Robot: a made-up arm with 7 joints. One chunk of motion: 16 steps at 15 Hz.
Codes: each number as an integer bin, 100 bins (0 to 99) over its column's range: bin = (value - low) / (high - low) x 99, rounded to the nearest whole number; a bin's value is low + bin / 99 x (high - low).
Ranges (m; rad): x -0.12..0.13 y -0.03..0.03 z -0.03..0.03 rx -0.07..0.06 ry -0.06..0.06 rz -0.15..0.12
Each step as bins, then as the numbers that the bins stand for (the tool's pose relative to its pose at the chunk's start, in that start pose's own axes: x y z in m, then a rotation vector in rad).
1 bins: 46 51 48 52 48 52
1 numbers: -0.0038 0.0009 -0.0009 -0.0017 -0.0018 -0.0082
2 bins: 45 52 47 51 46 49
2 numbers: -0.0064 0.0015 -0.0015 -0.0030 -0.0042 -0.0164
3 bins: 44 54 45 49 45 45
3 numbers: -0.0089 0.0027 -0.0027 -0.0057 -0.0055 -0.0273
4 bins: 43 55 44 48 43 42
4 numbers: -0.0114 0.0033 -0.0033 -0.0070 -0.0079 -0.0355
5 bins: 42 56 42 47 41 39
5 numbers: -0.0139 0.0039 -0.0045 -0.0083 -0.0103 -0.0436
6 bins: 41 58 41 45 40 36
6 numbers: -0.0165 0.0052 -0.0052 -0.0109 -0.0115 -0.0518
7 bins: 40 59 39 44 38 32
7 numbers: -0.0190 0.0058 -0.0064 -0.0122 -0.0139 -0.0627
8 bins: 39 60 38 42 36 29
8 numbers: -0.0215 0.0064 -0.0070 -0.0148 -0.0164 -0.0709
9 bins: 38 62 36 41 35 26
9 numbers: -0.0240 0.0076 -0.0082 -0.0162 -0.0176 -0.0791
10 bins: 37 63 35 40 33 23
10 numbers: -0.0266 0.0082 -0.0088 -0.0175 -0.0200 -0.0873
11 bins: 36 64 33 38 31 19
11 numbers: -0.0291 0.0088 -0.0100 -0.0201 -0.0224 -0.0982
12 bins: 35 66 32 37 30 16
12 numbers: -0.0316 0.0100 -0.0106 -0.0214 -0.0236 -0.1064
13 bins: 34 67 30 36 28 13
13 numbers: -0.0341 0.0106 -0.0118 -0.0227 -0.0261 -0.1145
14 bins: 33 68 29 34 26 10
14 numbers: -0.0367 0.0112 -0.0124 -0.0254 -0.0285 -0.1227
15 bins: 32 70 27 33 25 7
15 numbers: -0.0392 0.0124 -0.0136 -0.0267 -0.0297 -0.1309
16 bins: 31 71 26 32 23 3
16 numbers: -0.0417 0.0130 -0.0142 -0.0280 -0.0321 -0.1418
